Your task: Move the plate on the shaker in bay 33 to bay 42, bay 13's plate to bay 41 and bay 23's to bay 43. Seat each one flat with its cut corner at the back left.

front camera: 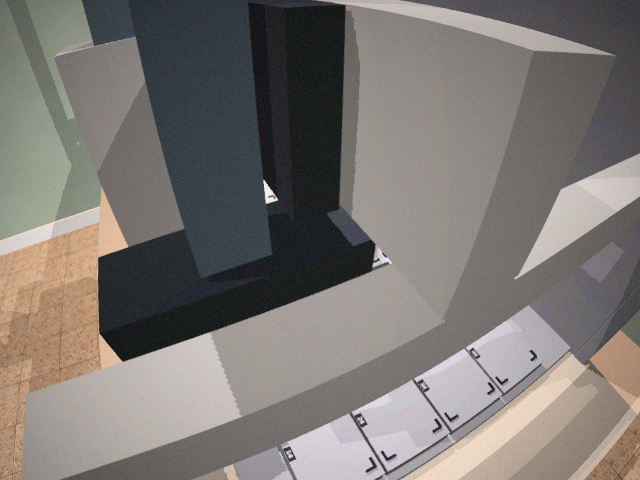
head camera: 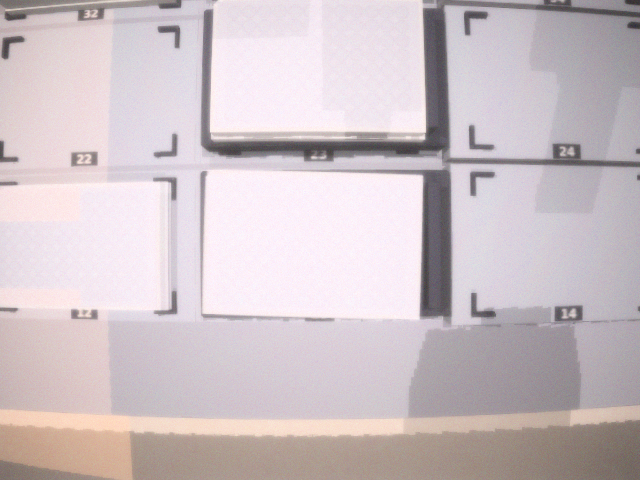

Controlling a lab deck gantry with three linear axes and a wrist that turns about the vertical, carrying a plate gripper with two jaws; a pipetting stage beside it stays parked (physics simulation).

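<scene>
What I can see is a white plate (head camera: pixel 108 246), plus another white plate (head camera: pixel 276 243).
</scene>
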